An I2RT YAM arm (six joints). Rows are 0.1 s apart.
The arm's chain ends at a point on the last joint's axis. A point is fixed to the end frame.
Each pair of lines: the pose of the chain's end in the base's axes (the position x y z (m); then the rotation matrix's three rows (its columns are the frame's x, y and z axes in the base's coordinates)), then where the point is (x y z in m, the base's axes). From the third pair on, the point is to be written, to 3 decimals.
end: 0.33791 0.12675 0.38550; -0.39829 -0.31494 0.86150; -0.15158 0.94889 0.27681; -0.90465 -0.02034 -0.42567
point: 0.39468 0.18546 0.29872
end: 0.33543 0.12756 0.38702; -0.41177 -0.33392 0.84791; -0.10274 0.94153 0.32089; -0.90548 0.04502 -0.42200
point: 0.38943 0.19278 0.30316
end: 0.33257 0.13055 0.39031; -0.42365 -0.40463 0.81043; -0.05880 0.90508 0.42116; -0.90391 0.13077 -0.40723
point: 0.379 0.207 0.311
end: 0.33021 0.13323 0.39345; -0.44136 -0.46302 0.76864; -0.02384 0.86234 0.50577; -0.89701 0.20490 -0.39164
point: 0.370 0.218 0.319
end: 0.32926 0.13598 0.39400; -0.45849 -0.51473 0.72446; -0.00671 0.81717 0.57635; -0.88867 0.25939 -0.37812
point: 0.361 0.227 0.324
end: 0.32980 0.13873 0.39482; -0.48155 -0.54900 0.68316; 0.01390 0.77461 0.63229; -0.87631 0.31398 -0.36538
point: 0.355 0.235 0.329
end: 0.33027 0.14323 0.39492; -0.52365 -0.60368 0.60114; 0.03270 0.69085 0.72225; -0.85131 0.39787 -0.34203
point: 0.343 0.246 0.336
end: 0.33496 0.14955 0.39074; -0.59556 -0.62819 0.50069; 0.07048 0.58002 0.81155; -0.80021 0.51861 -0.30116
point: 0.333 0.259 0.343
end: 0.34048 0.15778 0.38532; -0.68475 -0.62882 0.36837; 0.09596 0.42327 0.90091; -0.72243 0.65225 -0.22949
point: 0.321 0.271 0.354
